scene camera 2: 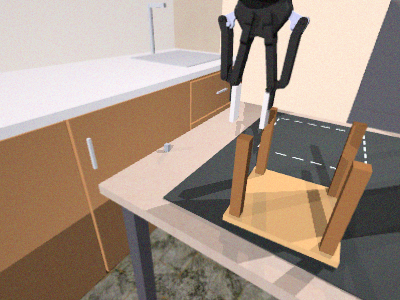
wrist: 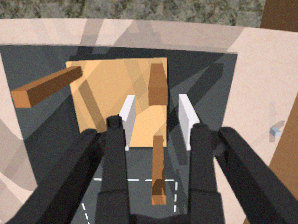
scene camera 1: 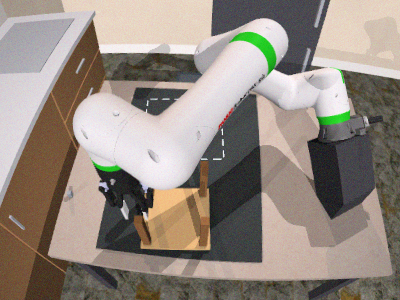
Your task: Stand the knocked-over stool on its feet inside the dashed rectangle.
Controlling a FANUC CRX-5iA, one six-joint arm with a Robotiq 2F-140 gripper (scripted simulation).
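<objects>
In scene camera 2, the gripper is there, scene camera 2 (248, 122), and so is a wooden stool, scene camera 2 (295, 213). In the wrist view you get the gripper again, in the wrist view (156, 105), along with the stool. Scene camera 1 has the gripper too, in scene camera 1 (137, 215), and it shows the stool as well. On the wooden stool, (scene camera 1: 179, 220) and (wrist: 114, 103) are the same spot. And on a dark mat, (scene camera 2: 206, 192) and (scene camera 1: 121, 230) are the same spot.
</objects>
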